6 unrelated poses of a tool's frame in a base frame.
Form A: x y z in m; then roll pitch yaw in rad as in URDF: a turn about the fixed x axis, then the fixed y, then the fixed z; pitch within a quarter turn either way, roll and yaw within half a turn.
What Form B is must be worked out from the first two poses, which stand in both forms.
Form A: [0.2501 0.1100 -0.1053 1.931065 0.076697 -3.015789]
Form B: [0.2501 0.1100 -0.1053 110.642 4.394 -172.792]
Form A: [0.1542 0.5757 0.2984 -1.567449 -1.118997 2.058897]
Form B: [0.1542 0.5757 0.2984 -89.808 -64.114 117.966]
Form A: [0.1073 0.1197 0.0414 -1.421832 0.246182 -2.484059]
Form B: [0.1073 0.1197 0.0414 -81.465 14.105 -142.326]
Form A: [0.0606 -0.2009 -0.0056 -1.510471 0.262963 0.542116]
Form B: [0.0606 -0.2009 -0.0056 -86.544 15.067 31.061]
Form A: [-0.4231 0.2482 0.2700 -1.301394 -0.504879 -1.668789]
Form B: [-0.4231 0.2482 0.2700 -74.564 -28.927 -95.615]
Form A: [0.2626 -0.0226 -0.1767 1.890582 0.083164 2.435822]
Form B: [0.2626 -0.0226 -0.1767 108.322 4.765 139.562]
